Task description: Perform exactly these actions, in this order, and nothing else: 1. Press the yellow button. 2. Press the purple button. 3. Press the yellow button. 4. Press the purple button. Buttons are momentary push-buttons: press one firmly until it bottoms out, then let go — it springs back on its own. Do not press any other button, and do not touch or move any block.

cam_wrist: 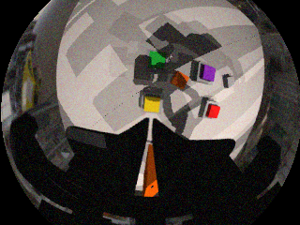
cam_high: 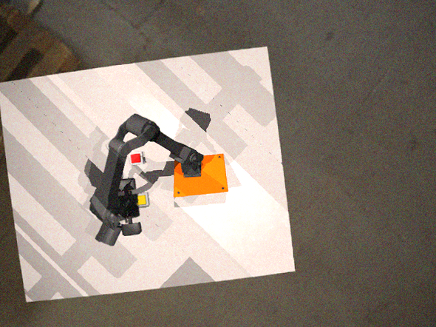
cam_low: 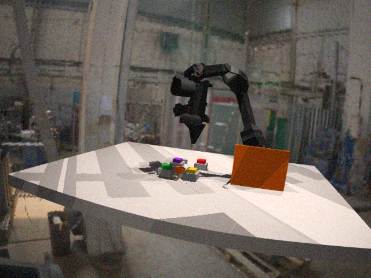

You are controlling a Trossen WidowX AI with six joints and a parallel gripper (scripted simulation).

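My gripper tip is now 12 cm to the left of the purple button, 9 cm short of it and 9 cm above it. The rest, counted from my gripper tip: green button: 9 cm below, 9 cm ahead; then yellow button: 9 cm below; then small orange block: 12 cm below, 6 cm to the right, 6 cm ahead.
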